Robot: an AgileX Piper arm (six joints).
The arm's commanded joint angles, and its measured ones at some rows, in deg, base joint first. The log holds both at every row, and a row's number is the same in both.
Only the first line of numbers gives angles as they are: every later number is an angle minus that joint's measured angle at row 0.
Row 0, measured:
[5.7 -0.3 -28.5 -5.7 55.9 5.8]
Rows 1 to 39, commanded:
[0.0 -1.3 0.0 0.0 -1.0 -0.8]
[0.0 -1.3 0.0 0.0 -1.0 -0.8]
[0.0 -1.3 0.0 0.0 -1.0 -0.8]
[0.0 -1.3 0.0 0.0 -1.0 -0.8]
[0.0 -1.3 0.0 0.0 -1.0 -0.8]
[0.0 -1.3 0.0 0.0 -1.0 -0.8]
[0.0 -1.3 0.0 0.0 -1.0 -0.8]
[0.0 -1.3 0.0 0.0 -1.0 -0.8]
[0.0 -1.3 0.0 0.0 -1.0 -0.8]
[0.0 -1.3 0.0 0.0 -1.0 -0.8]
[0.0 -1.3 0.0 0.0 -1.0 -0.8]
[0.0 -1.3 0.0 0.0 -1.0 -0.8]
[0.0 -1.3 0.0 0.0 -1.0 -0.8]
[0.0 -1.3 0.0 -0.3 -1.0 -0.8]
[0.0 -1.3 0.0 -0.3 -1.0 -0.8]
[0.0 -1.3 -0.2 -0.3 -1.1 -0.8]
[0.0 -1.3 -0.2 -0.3 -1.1 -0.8]
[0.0 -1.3 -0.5 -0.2 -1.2 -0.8]
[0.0 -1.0 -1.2 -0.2 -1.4 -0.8]
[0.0 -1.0 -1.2 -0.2 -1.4 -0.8]
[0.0 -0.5 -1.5 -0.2 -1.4 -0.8]
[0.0 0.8 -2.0 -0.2 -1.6 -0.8]
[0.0 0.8 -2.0 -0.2 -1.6 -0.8]
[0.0 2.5 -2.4 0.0 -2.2 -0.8]
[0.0 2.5 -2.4 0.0 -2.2 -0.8]
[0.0 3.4 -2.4 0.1 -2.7 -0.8]
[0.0 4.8 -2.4 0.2 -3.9 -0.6]
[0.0 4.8 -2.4 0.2 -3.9 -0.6]
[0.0 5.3 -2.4 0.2 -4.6 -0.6]
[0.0 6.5 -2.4 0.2 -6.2 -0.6]
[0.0 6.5 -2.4 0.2 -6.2 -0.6]
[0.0 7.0 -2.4 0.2 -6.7 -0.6]
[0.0 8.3 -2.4 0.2 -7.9 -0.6]
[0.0 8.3 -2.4 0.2 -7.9 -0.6]
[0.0 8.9 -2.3 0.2 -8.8 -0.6]
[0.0 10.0 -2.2 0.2 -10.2 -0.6]
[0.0 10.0 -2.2 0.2 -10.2 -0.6]
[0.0 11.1 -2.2 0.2 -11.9 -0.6]
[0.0 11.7 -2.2 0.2 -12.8 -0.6]
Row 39, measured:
[0.0 10.5 -1.9 0.0 -10.0 0.0]
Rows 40 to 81, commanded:
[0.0 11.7 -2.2 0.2 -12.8 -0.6]
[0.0 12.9 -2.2 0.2 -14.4 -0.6]
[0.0 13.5 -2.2 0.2 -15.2 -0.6]
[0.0 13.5 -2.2 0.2 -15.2 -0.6]
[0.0 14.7 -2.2 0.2 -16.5 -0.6]
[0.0 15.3 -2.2 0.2 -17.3 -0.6]
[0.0 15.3 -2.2 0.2 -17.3 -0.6]
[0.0 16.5 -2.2 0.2 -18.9 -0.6]
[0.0 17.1 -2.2 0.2 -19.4 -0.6]
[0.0 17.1 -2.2 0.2 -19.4 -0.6]
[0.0 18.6 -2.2 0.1 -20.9 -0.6]
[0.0 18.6 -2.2 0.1 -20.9 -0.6]
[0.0 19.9 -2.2 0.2 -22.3 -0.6]
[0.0 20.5 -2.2 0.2 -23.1 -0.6]
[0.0 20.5 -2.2 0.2 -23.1 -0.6]
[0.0 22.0 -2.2 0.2 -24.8 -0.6]
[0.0 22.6 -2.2 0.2 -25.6 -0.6]
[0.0 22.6 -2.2 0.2 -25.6 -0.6]
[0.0 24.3 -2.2 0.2 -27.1 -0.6]
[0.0 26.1 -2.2 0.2 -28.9 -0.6]
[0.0 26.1 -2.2 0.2 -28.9 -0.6]
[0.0 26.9 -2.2 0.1 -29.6 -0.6]
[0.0 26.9 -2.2 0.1 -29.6 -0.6]
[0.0 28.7 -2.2 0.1 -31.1 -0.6]
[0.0 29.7 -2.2 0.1 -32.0 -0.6]
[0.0 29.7 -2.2 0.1 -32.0 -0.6]
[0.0 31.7 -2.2 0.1 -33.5 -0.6]
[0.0 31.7 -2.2 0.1 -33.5 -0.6]
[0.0 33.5 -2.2 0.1 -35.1 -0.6]
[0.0 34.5 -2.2 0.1 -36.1 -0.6]
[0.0 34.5 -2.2 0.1 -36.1 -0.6]
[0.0 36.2 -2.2 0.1 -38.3 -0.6]
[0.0 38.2 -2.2 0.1 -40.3 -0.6]
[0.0 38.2 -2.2 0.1 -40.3 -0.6]
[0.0 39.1 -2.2 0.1 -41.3 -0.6]
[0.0 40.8 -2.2 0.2 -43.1 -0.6]
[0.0 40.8 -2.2 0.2 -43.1 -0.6]
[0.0 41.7 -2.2 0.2 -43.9 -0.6]
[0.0 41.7 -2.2 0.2 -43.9 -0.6]
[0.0 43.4 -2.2 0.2 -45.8 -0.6]
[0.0 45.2 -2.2 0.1 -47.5 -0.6]
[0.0 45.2 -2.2 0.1 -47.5 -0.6]
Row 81, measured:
[0.0 43.3 -1.9 0.1 -44.5 0.0]
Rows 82 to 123, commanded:
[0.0 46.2 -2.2 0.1 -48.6 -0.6]
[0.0 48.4 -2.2 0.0 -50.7 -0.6]
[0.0 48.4 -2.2 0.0 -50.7 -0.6]
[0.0 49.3 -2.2 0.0 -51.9 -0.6]
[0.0 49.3 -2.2 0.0 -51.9 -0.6]
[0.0 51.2 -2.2 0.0 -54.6 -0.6]
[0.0 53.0 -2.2 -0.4 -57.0 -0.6]
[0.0 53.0 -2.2 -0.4 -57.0 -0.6]
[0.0 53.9 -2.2 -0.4 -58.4 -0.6]
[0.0 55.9 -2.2 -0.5 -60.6 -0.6]
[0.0 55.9 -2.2 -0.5 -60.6 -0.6]
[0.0 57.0 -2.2 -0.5 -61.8 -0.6]
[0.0 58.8 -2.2 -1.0 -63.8 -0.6]
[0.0 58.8 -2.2 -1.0 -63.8 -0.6]
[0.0 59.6 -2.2 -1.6 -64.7 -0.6]
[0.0 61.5 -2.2 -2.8 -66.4 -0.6]
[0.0 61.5 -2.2 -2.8 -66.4 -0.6]
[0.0 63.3 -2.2 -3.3 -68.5 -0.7]
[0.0 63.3 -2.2 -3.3 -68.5 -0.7]
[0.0 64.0 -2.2 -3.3 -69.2 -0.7]
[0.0 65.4 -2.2 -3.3 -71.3 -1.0]
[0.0 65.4 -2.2 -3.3 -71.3 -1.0]
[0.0 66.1 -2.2 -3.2 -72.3 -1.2]
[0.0 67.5 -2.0 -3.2 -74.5 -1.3]
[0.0 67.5 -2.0 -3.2 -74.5 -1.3]
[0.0 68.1 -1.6 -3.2 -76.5 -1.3]
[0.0 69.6 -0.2 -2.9 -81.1 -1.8]
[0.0 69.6 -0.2 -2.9 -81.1 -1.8]
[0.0 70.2 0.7 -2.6 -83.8 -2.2]
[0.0 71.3 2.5 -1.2 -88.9 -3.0]
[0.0 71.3 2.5 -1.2 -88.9 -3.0]
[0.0 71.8 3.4 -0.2 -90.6 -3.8]
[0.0 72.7 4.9 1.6 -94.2 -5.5]
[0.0 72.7 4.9 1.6 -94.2 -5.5]
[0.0 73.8 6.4 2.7 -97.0 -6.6]
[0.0 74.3 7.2 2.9 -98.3 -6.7]
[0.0 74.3 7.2 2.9 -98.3 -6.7]
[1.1 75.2 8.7 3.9 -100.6 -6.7]
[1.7 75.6 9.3 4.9 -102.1 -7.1]
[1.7 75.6 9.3 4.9 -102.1 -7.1]
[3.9 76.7 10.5 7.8 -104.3 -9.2]
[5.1 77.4 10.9 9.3 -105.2 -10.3]
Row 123, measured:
[2.7 76.3 9.8 6.1 -101.3 -7.0]
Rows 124 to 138, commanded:
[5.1 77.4 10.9 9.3 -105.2 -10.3]
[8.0 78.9 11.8 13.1 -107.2 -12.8]
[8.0 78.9 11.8 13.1 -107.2 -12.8]
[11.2 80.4 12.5 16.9 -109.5 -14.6]
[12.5 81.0 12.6 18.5 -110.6 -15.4]
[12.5 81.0 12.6 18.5 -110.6 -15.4]
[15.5 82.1 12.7 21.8 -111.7 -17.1]
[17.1 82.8 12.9 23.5 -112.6 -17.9]
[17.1 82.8 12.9 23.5 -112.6 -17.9]
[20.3 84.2 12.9 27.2 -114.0 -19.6]
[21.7 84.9 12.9 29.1 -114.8 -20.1]
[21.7 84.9 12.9 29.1 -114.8 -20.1]
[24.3 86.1 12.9 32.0 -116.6 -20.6]
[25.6 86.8 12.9 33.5 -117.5 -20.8]
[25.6 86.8 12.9 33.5 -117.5 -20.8]
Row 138, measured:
[24.0 86.2 12.7 30.6 -115.0 -19.5]
